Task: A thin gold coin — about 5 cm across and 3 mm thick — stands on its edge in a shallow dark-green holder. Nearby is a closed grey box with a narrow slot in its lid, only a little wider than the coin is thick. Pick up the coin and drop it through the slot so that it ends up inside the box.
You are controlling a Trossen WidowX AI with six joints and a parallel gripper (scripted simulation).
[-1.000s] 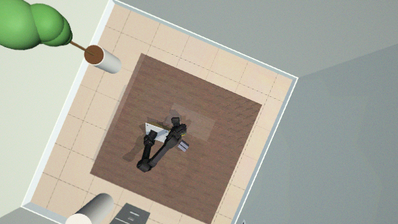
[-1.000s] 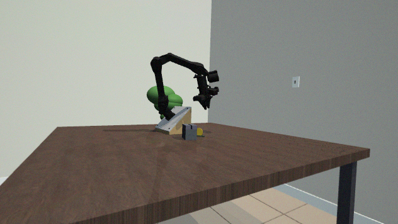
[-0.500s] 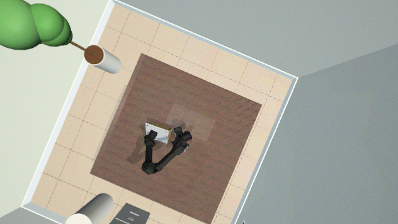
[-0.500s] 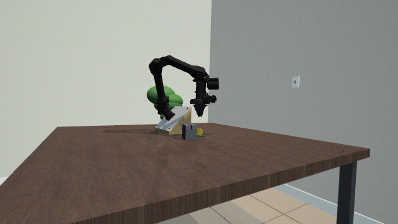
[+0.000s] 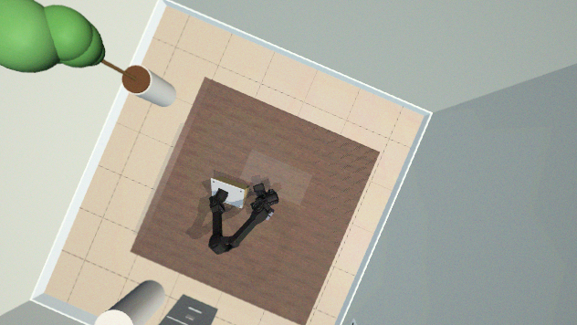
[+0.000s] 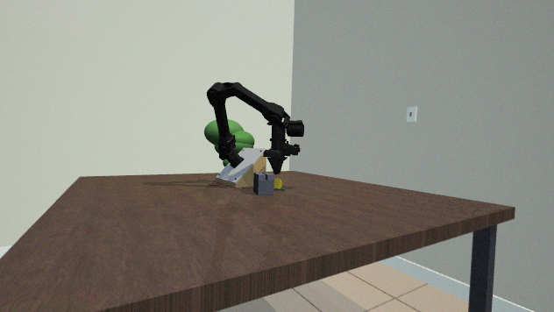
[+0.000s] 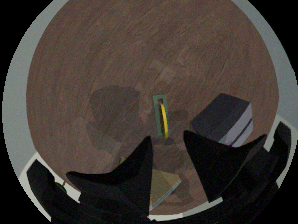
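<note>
Now: gripper tip 4 cm above the gold coin.
</note>
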